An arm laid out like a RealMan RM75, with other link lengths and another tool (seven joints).
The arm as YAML. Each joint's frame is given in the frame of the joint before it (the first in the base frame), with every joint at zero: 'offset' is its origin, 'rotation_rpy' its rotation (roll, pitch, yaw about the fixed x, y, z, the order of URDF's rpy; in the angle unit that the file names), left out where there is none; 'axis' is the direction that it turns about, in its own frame. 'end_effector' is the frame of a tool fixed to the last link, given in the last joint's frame.
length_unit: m
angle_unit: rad
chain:
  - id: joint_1
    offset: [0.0, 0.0, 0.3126]
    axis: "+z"
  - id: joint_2
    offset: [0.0, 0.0, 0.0]
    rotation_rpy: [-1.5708, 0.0, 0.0]
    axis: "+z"
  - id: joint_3
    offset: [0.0, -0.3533, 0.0]
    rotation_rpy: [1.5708, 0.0, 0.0]
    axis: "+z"
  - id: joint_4
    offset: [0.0, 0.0, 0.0]
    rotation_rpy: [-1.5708, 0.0, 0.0]
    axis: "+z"
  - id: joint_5
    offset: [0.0, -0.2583, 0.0]
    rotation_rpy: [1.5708, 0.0, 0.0]
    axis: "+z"
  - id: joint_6
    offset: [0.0, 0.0, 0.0]
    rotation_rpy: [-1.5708, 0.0, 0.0]
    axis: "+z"
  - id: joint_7
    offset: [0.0, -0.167, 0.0]
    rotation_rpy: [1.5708, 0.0, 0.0]
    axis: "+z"
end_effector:
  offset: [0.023, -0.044, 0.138]
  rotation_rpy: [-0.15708, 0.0, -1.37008]
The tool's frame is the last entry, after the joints.
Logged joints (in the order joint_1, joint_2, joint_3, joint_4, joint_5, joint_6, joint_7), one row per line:
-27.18, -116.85, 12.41, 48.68, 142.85, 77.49, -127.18
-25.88, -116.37, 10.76, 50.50, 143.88, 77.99, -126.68
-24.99, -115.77, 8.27, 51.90, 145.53, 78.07, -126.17
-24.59, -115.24, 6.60, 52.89, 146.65, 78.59, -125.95
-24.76, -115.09, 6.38, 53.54, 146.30, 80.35, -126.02
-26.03, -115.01, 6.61, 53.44, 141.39, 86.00, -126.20
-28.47, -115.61, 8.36, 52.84, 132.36, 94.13, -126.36
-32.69, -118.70, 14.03, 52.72, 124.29, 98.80, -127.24
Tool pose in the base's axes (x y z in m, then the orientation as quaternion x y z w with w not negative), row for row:
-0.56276, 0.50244, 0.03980, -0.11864, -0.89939, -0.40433, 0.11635
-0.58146, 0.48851, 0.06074, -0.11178, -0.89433, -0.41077, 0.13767
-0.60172, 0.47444, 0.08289, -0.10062, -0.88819, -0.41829, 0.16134
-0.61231, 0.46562, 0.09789, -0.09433, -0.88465, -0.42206, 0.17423
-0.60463, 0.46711, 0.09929, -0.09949, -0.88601, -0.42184, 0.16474
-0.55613, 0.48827, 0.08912, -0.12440, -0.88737, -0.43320, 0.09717
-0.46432, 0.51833, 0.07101, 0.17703, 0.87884, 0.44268, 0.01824
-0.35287, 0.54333, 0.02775, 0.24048, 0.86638, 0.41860, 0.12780
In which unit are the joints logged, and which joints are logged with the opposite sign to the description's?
The joints are logged in degrees. Opposite sign: none.
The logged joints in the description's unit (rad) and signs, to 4 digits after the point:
-0.4744, -2.0394, 0.2166, 0.8496, 2.4932, 1.3525, -2.2197
-0.4517, -2.0310, 0.1878, 0.8814, 2.5112, 1.3612, -2.2110
-0.4362, -2.0206, 0.1443, 0.9058, 2.5400, 1.3626, -2.2021
-0.4292, -2.0113, 0.1152, 0.9231, 2.5595, 1.3717, -2.1982
-0.4321, -2.0087, 0.1114, 0.9344, 2.5534, 1.4024, -2.1995
-0.4543, -2.0073, 0.1154, 0.9327, 2.4677, 1.5010, -2.2026
-0.4969, -2.0178, 0.1459, 0.9222, 2.3101, 1.6429, -2.2054
-0.5705, -2.0717, 0.2449, 0.9201, 2.1693, 1.7244, -2.2208

